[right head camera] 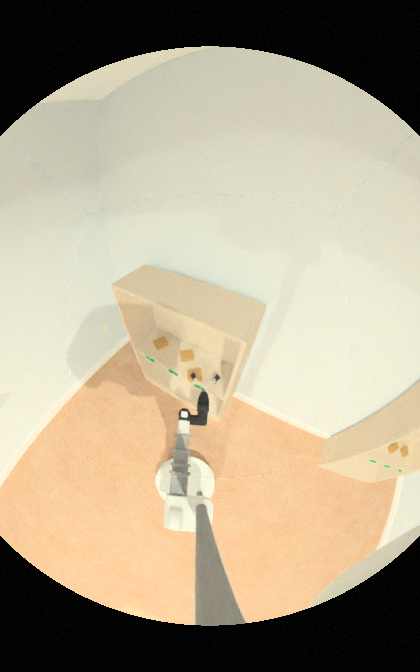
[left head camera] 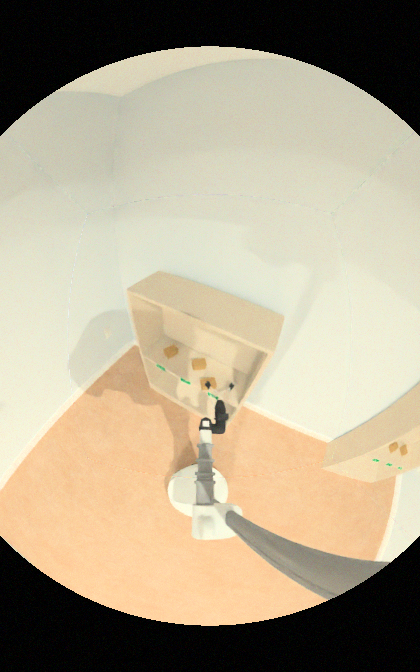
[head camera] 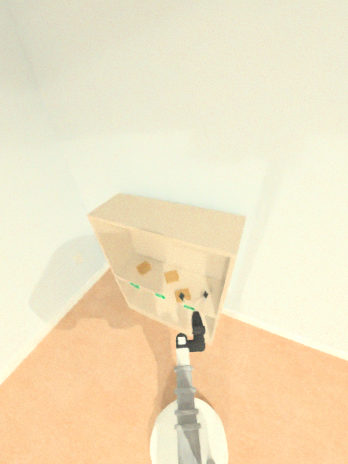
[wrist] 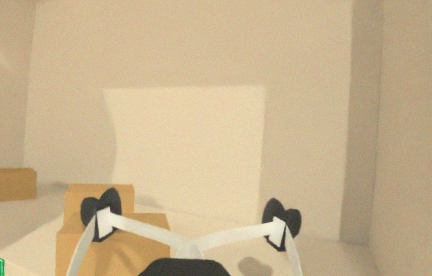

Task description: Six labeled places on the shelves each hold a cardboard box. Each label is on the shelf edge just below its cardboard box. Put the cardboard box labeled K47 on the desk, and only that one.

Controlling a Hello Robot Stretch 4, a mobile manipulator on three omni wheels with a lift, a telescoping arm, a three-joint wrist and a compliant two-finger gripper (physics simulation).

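Three cardboard boxes stand on one shelf: a right one [head camera: 187,292] [left head camera: 213,381] [right head camera: 199,372] [wrist: 145,250], a middle one [head camera: 171,276] [left head camera: 199,364] [right head camera: 186,355] [wrist: 127,197] and a left one [head camera: 144,268] [left head camera: 171,351] [right head camera: 160,343] [wrist: 17,185]. Green labels sit on the shelf edge below them; their text is too small to read. My gripper [head camera: 193,295] [left head camera: 219,385] [right head camera: 205,376] [wrist: 193,210] is open, inside the bay. Its left fingertip overlaps the right box in view; its right fingertip is to the right of that box. Nothing is between the fingers. I cannot identify the desk.
The bay belongs to a beige shelf unit [head camera: 170,218] [left head camera: 210,312] [right head camera: 195,305], whose right side panel [wrist: 407,125] is near the gripper. A second shelf unit [left head camera: 350,457] [right head camera: 345,456] with boxes and green labels stands at the right. A pale curved surface [right head camera: 370,567] shows at the lower right.
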